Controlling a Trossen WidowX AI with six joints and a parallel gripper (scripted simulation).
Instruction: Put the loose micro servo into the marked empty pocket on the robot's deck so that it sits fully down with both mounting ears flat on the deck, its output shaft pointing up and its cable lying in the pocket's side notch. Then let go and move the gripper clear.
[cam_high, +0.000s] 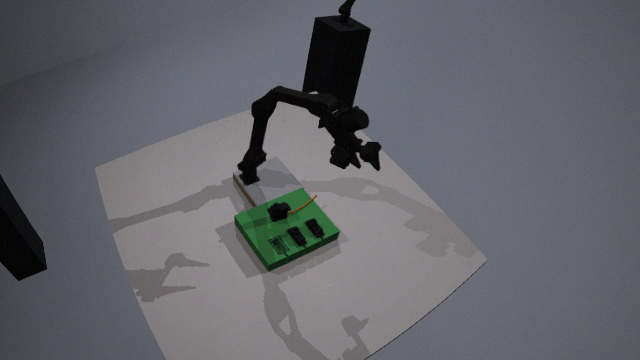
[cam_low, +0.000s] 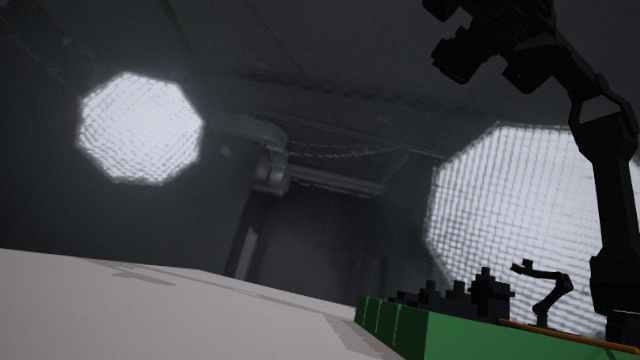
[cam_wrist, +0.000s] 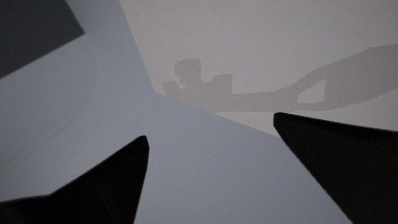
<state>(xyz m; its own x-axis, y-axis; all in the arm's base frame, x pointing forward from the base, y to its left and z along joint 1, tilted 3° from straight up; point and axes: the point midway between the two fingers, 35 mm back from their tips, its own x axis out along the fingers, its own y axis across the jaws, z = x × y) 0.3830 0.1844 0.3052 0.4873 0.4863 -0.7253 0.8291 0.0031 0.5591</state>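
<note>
Now: gripper tip 160 mm past the green deck, 200 mm to the left of it and 310 mm above it.
</note>
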